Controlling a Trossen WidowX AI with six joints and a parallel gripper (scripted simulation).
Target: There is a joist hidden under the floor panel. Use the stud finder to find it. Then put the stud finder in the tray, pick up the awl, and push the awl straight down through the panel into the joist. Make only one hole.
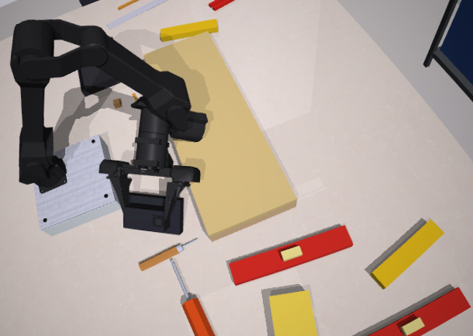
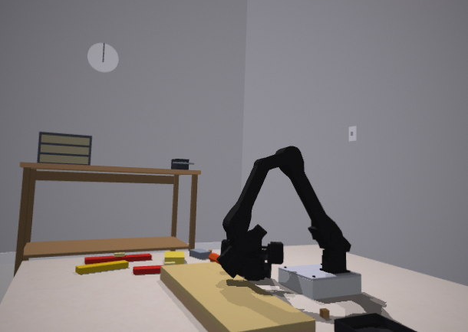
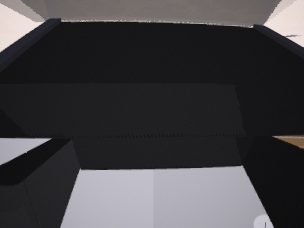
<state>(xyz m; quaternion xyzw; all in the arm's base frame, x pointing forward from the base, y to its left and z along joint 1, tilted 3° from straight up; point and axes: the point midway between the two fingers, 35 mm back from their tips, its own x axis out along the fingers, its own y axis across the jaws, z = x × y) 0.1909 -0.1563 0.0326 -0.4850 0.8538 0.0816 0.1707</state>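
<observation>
Right now the stud finder is 1 cm ahead of my gripper tip, 1 cm to the right of it and 1 cm below it. The rest, counted from my gripper tip: black tray: 1 cm behind, 50 cm to the left, 5 cm below; orange screwdriver: 2 cm ahead, 15 cm to the right, 5 cm below; ruler: 19 cm ahead, 69 cm to the left, 6 cm below.
</observation>
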